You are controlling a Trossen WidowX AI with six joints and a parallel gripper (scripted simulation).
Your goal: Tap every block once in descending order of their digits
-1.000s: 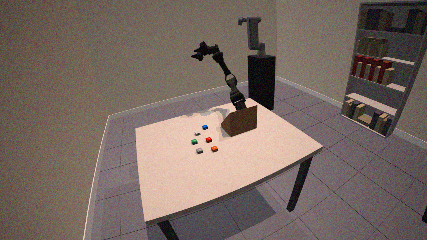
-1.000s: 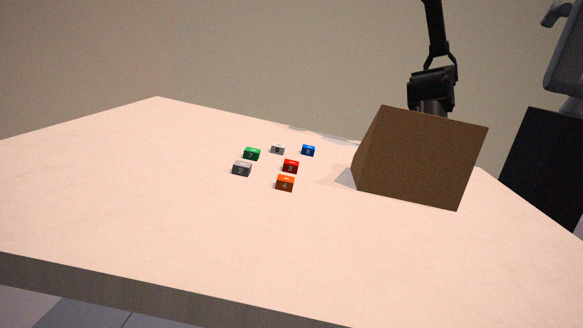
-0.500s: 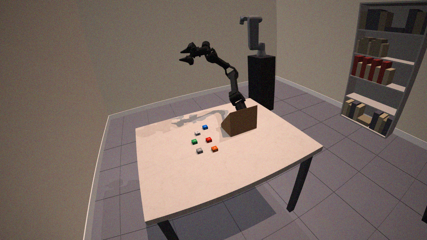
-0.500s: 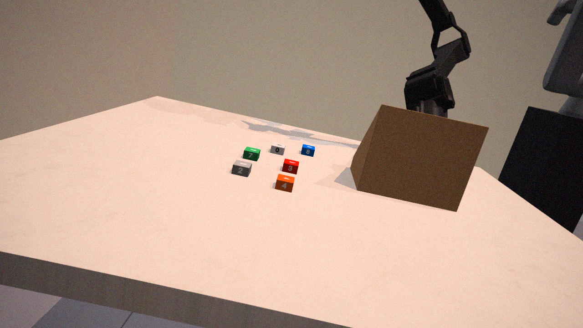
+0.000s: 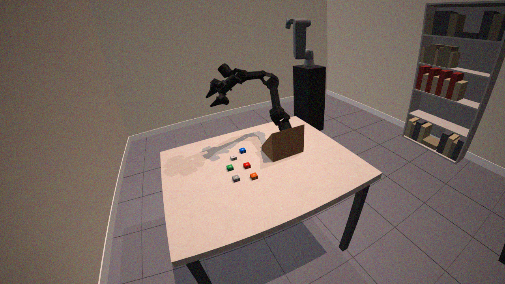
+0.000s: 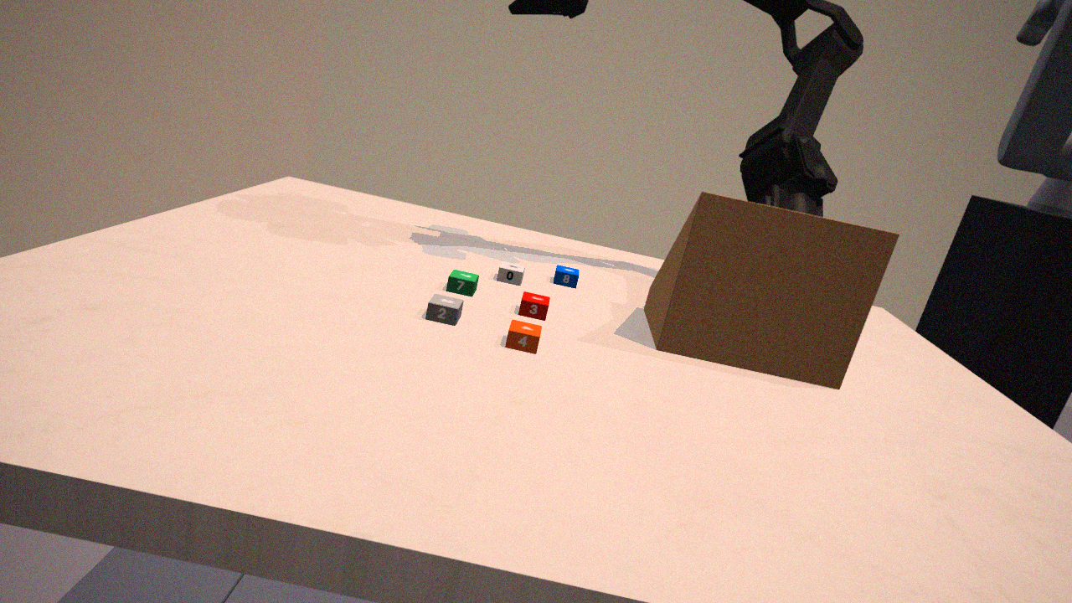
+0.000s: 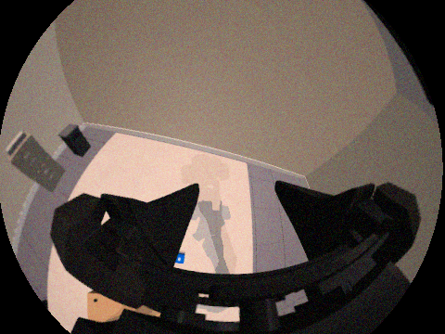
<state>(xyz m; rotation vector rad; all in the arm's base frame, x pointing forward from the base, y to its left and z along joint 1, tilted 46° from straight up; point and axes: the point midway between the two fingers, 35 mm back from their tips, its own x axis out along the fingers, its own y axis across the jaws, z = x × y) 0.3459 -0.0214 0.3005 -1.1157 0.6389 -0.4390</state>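
Right now my gripper tip is 34 cm above the blue 8 block, 14 cm past it and 7 cm to the right of it. Round my gripper tip: red block: 34 cm below, 22 cm to the left, 9 cm behind; green block: 34 cm below, 19 cm to the left, 1 cm behind; white block: 34 cm below, 11 cm to the left, 6 cm behind.
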